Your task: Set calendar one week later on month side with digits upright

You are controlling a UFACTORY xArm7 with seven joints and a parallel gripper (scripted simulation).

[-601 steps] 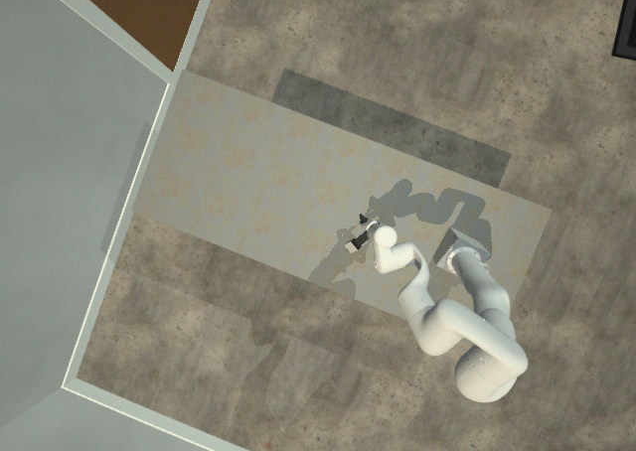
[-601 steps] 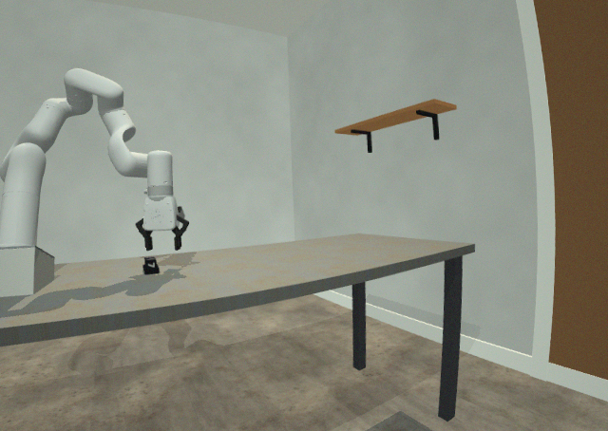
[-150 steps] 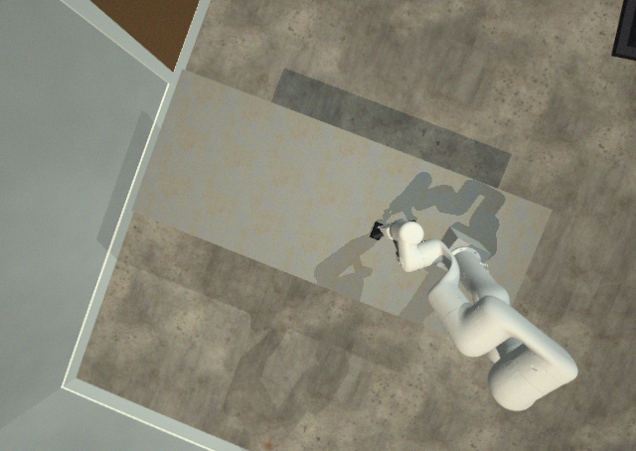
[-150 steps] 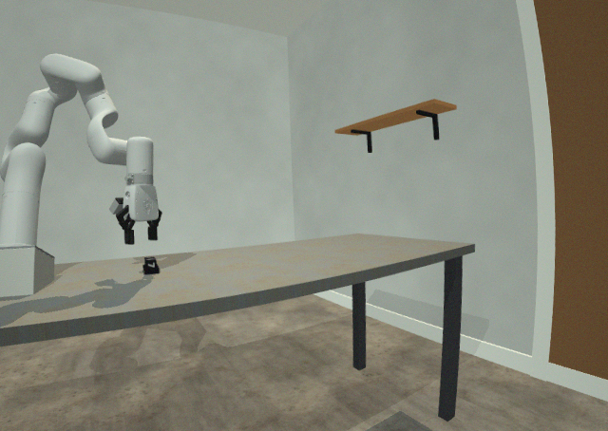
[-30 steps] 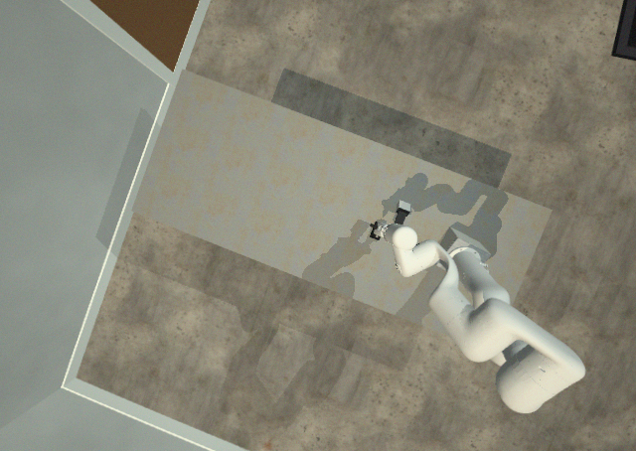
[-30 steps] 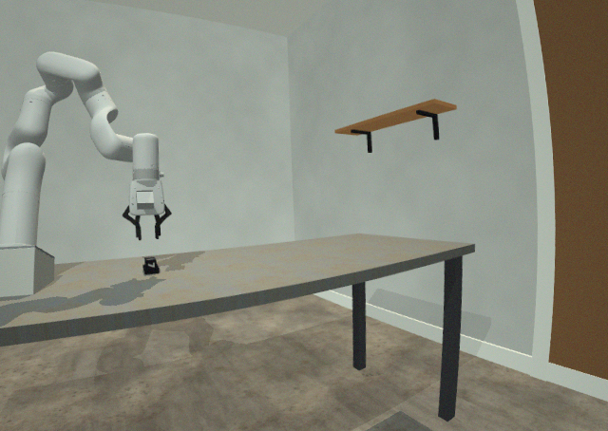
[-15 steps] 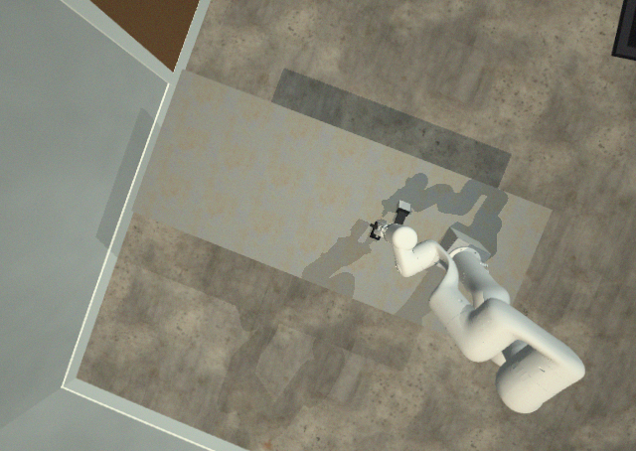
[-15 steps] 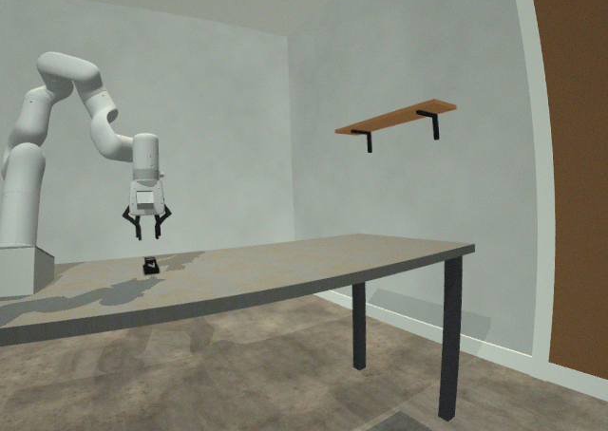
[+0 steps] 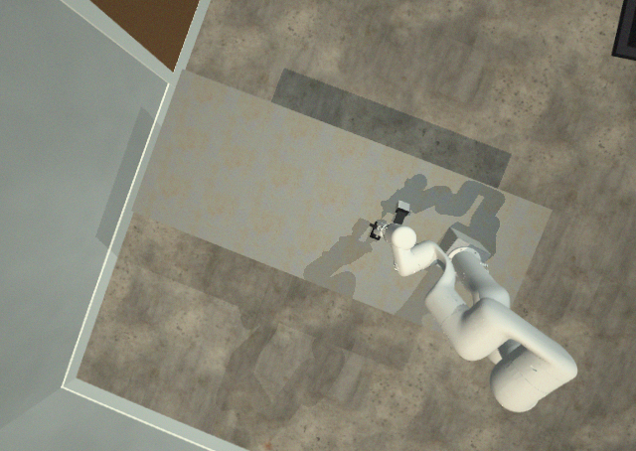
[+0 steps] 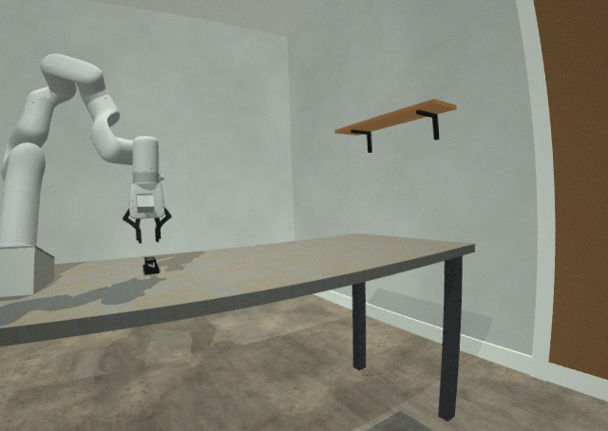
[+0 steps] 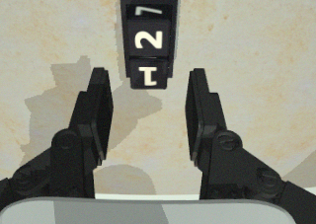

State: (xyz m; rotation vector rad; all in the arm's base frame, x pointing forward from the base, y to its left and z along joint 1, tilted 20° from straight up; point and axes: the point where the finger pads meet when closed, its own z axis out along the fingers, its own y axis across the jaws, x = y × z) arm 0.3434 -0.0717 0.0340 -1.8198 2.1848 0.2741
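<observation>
Now: the black calendar tray 100 mm below my hand and 20 mm to the left of it.
</observation>
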